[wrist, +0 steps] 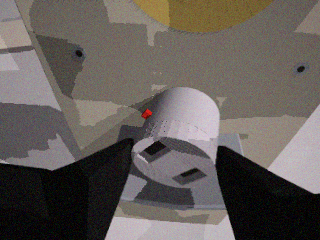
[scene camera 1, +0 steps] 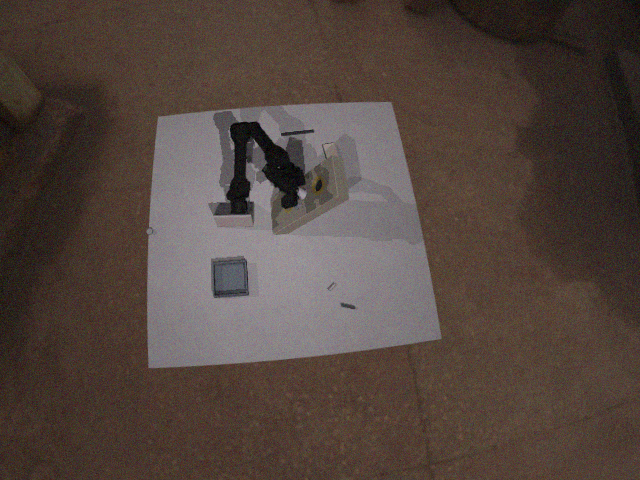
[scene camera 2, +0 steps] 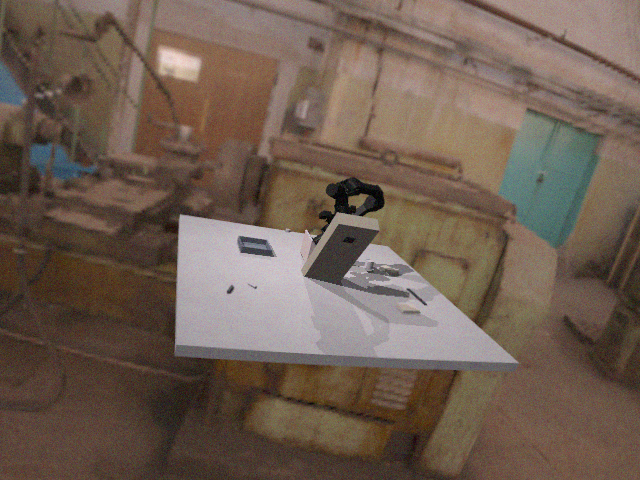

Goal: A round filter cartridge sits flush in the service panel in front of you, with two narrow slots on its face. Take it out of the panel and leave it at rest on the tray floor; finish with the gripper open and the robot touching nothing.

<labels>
One and the same spot on a service panel: [wrist: 105, 70] is [scene camera 1: 307, 181].
</labels>
